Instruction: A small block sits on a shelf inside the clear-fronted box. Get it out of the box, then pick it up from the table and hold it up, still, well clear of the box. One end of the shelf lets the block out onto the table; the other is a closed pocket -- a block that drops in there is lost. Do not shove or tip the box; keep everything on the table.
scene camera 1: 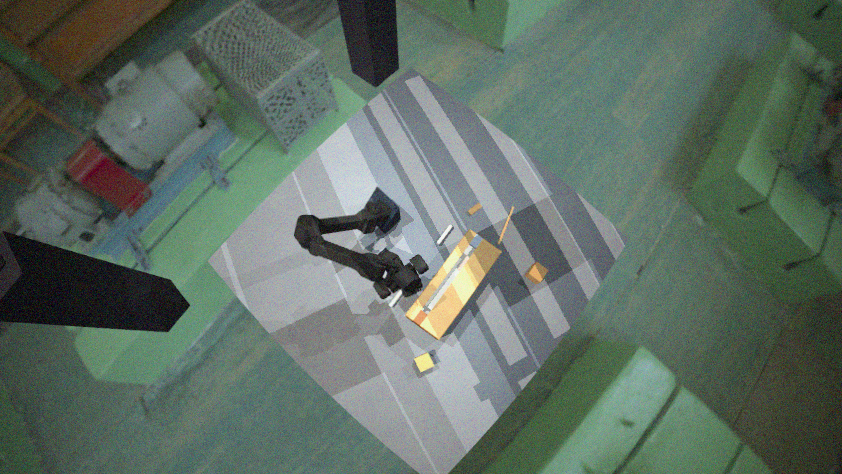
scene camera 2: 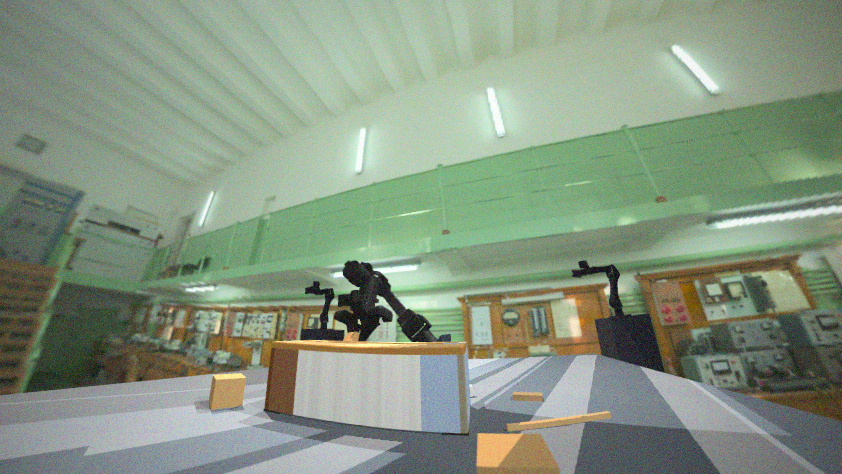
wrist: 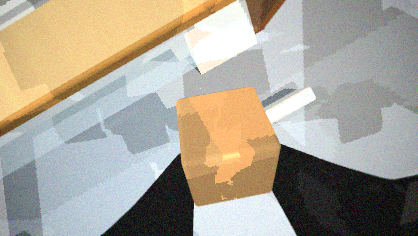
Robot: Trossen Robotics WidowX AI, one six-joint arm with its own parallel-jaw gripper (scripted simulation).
Scene:
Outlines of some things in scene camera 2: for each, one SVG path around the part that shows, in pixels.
The gripper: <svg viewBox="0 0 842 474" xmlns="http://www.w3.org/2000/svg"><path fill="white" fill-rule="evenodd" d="M340 294L338 296L338 306L350 306L350 311L353 314L346 310L338 310L335 312L334 319L346 324L347 334L349 332L358 332L360 334L358 342L368 339L371 333L375 331L375 328L380 325L379 319L381 317L384 323L392 322L392 311L382 305L375 306L376 303L379 303L375 292L370 290L353 290L351 294Z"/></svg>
A clear-fronted box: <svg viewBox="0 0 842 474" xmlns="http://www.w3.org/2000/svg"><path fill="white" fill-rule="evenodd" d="M272 341L266 401L264 404L264 411L286 413L307 418L386 429L442 433L442 435L469 435L471 397L473 397L472 385L469 385L467 342Z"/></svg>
A thin orange stick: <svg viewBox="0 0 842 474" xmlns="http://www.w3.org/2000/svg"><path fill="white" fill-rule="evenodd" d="M611 413L604 411L542 421L506 424L506 430L510 432L610 419Z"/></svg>

